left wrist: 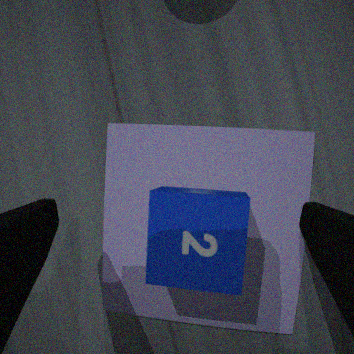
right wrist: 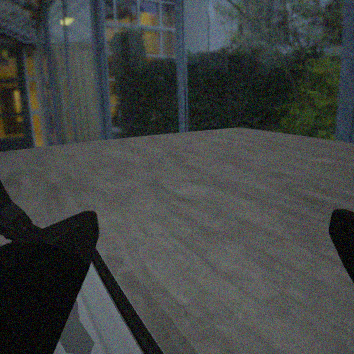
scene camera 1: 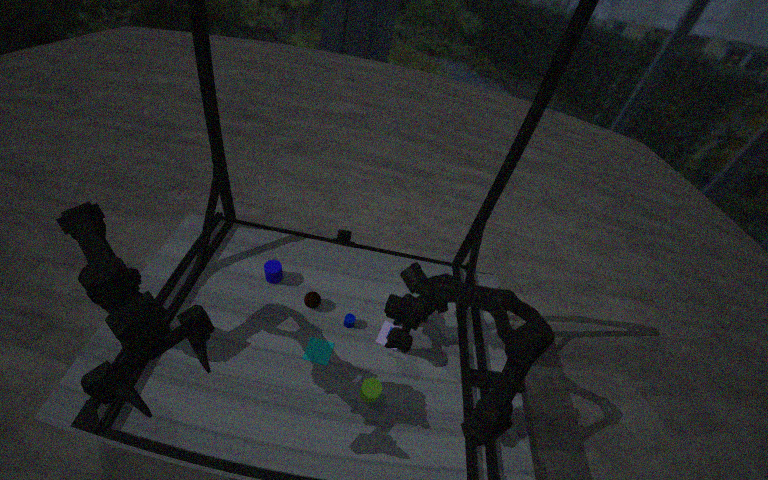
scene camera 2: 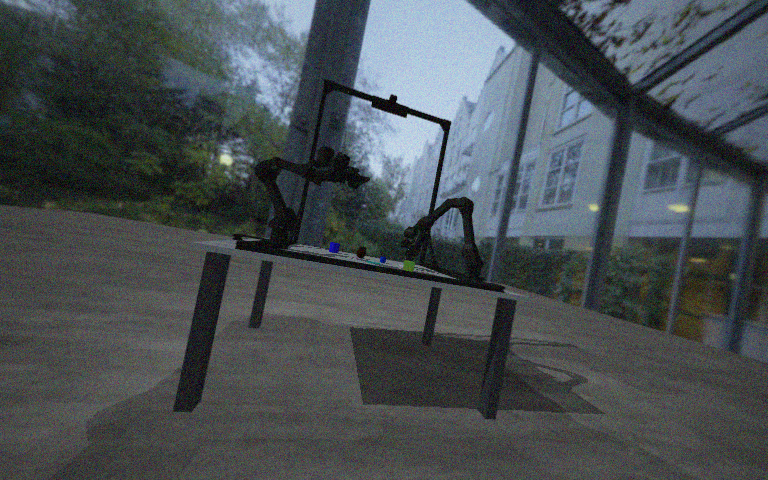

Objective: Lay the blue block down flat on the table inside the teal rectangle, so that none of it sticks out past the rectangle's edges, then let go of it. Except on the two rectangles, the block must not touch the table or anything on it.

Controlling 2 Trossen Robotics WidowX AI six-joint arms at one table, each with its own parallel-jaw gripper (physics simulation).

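Places are measured from the left arm's base along level axes (x back, y right, z up), in millimetres.
Pixels of known places: left gripper, fingertip midpoint: (left wrist: 181,212); right gripper, fingertip midpoint: (right wrist: 214,222) (scene camera 1: 180,393) (scene camera 2: 364,175); left arm's base, link origin: (scene camera 1: 478,431) (scene camera 2: 471,278); right arm's base, link origin: (scene camera 2: 277,243).
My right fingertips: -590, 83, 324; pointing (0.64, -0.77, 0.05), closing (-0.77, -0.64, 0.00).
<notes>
Ahead of a thing's pixels: the offset from my right fingertips to its middle, as dx, dy, dz. "pt": to the spot under its first point.
The blue block @[+433, +225, -334] (left wrist: 197,220) (scene camera 1: 391,329), marked with a 2, lies on the lavender rectangle (left wrist: 210,155) (scene camera 1: 385,333); in scene camera 1 the gripper hides most of it. My left gripper (left wrist: 181,212) (scene camera 1: 398,326) (scene camera 2: 412,246) is open above the block, one finger on each side with gaps between. The teal rectangle @[pt +214, +202, -343] (scene camera 1: 318,350) (scene camera 2: 372,262) lies to the left of the lavender one in scene camera 1, with no block on it. My right gripper (right wrist: 214,222) (scene camera 1: 180,392) (scene camera 2: 365,180) is open and empty, high over the left side of the table.
A small blue cylinder @[+310, +280, -328] (scene camera 1: 349,320) (scene camera 2: 382,259) stands between the rectangles, slightly behind. A dark reddish-brown object @[+206, +353, -319] (scene camera 1: 312,300) (scene camera 2: 361,252) and a larger blue cylinder @[+88, +463, -317] (scene camera 1: 272,271) (scene camera 2: 334,247) stand farther back left. A green object @[+335, +70, -322] (scene camera 1: 371,389) (scene camera 2: 408,265) stands nearer the front. Black frame posts (scene camera 1: 210,107) rise at the sides.
</notes>
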